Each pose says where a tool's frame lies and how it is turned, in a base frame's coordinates. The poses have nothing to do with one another.
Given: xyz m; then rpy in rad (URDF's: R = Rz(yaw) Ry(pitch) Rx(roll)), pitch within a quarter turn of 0, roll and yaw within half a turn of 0.
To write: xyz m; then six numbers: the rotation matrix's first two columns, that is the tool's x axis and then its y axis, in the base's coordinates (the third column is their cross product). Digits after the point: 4 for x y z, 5 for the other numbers.
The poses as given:
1: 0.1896 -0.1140 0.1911 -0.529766 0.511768 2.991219
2: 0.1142 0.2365 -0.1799 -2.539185 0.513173 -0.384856
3: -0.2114 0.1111 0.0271 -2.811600 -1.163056 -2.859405
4: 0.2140 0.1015 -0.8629 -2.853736 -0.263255 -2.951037
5: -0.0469 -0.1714 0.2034 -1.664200 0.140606 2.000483
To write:
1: 0.1896 -0.1140 0.1911 -0.86204 0.13061 -0.48972 0.11541 -0.89026 -0.44059
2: 0.1142 0.2365 -0.1799 0.80747 -0.32707 -0.49094 -0.56718 -0.65927 -0.49364
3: -0.2114 0.1111 0.0271 -0.38085 -0.11042 0.91802 -0.54914 0.82579 -0.12849
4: 0.2140 0.1015 -0.8629 -0.94807 -0.18288 0.26022 -0.25415 0.92751 -0.27412
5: -0.0469 -0.1714 0.2034 -0.41247 0.90012 -0.14014 0.14292 -0.08799 -0.98582
